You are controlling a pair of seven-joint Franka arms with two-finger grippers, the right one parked.
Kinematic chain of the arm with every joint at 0, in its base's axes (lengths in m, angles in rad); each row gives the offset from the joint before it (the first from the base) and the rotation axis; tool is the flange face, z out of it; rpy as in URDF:
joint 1: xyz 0 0 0.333 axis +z
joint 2: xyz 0 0 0 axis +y
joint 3: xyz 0 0 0.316 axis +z
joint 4: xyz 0.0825 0 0 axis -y
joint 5: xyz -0.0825 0 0.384 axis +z
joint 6: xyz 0 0 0 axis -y
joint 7: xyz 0.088 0 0 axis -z
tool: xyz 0 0 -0.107 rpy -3.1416 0 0
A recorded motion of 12 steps. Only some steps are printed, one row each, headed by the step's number.
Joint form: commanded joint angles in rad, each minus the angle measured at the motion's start. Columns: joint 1, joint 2, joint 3, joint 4, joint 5, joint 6, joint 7.
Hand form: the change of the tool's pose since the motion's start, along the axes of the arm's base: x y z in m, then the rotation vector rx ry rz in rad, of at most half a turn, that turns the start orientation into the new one. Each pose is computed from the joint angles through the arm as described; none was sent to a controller.
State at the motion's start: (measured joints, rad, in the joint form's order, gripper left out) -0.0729 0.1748 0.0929 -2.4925 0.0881 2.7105 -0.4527
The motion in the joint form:
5: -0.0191 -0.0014 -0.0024 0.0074 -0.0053 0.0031 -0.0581
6: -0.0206 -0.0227 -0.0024 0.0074 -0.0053 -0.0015 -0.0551
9: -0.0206 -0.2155 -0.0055 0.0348 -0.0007 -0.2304 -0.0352
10: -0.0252 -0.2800 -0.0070 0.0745 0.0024 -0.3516 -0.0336
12: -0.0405 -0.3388 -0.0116 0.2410 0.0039 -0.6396 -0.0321
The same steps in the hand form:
5: 0.0035 -0.0102 0.0035 -0.0061 -0.0149 0.0409
6: 0.0052 -0.0111 0.0133 -0.0079 -0.0314 0.0366
9: 0.0030 -0.0109 0.0949 -0.0052 -0.0218 0.0222
10: 0.0031 -0.0123 0.1312 -0.0005 -0.0050 0.0193
12: 0.0133 -0.0178 0.2086 0.0139 0.0565 0.0168

